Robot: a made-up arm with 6 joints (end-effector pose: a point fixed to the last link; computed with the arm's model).
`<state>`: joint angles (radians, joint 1 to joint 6).
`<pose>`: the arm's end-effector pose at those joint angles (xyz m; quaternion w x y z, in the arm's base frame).
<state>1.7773 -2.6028 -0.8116 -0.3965 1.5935 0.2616</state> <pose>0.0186 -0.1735 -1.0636 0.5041 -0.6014 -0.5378 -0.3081</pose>
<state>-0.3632 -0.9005 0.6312 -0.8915 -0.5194 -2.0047</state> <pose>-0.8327 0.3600 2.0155 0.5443 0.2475 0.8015 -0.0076</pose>
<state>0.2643 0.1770 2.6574 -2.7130 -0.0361 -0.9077</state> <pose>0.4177 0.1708 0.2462 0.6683 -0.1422 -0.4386 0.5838</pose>
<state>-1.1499 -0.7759 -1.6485 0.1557 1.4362 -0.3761</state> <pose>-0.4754 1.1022 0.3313 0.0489 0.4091 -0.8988 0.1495</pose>
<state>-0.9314 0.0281 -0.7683 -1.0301 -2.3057 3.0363</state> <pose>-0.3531 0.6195 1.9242 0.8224 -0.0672 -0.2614 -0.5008</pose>
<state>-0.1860 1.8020 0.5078 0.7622 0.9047 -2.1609</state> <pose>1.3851 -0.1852 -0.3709 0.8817 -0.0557 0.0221 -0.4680</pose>
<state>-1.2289 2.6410 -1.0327 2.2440 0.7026 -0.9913</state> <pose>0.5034 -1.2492 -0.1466 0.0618 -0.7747 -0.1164 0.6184</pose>
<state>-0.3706 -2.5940 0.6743 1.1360 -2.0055 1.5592</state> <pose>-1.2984 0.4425 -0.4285 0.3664 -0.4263 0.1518 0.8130</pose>
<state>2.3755 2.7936 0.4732 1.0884 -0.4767 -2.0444</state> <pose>-0.1155 0.0240 -1.2389 0.8310 -0.0569 -0.4469 0.3264</pose>
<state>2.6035 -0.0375 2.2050 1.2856 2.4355 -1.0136</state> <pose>-0.7153 0.3194 0.7384 0.2752 -0.7547 0.0873 0.5892</pose>
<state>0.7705 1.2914 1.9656 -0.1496 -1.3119 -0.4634</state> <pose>0.4340 0.4920 -0.3074 0.8127 0.2512 -0.0608 -0.5222</pose>
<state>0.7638 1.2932 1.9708 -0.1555 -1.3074 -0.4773</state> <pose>0.4319 0.4847 -0.3089 0.8158 0.2454 -0.0652 -0.5197</pose>
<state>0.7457 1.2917 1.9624 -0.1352 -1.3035 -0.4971</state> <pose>0.4482 0.4821 -0.3086 0.8081 0.2460 -0.0799 -0.5293</pose>
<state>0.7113 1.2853 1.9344 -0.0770 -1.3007 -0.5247</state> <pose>0.4919 0.4845 -0.3046 0.7835 0.2545 -0.1089 -0.5562</pose>
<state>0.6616 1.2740 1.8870 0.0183 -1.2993 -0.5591</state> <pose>0.5631 0.4879 -0.2947 0.7393 0.2688 -0.1503 -0.5988</pose>
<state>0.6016 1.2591 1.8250 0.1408 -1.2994 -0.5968</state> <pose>0.6550 0.4865 -0.2764 0.6760 0.2844 -0.1975 -0.6504</pose>
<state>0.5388 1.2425 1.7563 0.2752 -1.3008 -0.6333</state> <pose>0.7553 0.4762 -0.2498 0.5994 0.2979 -0.2422 -0.7024</pose>
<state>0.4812 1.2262 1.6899 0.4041 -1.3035 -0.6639</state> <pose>0.8496 0.4580 -0.2176 0.5199 0.3080 -0.2776 -0.7469</pose>
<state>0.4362 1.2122 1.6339 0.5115 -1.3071 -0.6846</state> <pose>0.9259 0.4383 -0.1857 0.4498 0.3158 -0.3005 -0.7795</pose>
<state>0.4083 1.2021 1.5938 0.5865 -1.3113 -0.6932</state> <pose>0.9772 0.4246 -0.1603 0.3990 0.3231 -0.3117 -0.7995</pose>
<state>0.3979 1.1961 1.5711 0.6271 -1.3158 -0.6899</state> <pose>1.0036 0.4211 -0.1444 0.3709 0.3309 -0.3139 -0.8090</pose>
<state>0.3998 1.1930 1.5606 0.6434 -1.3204 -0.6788</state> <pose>1.0129 0.4261 -0.1362 0.3592 0.3394 -0.3109 -0.8119</pose>
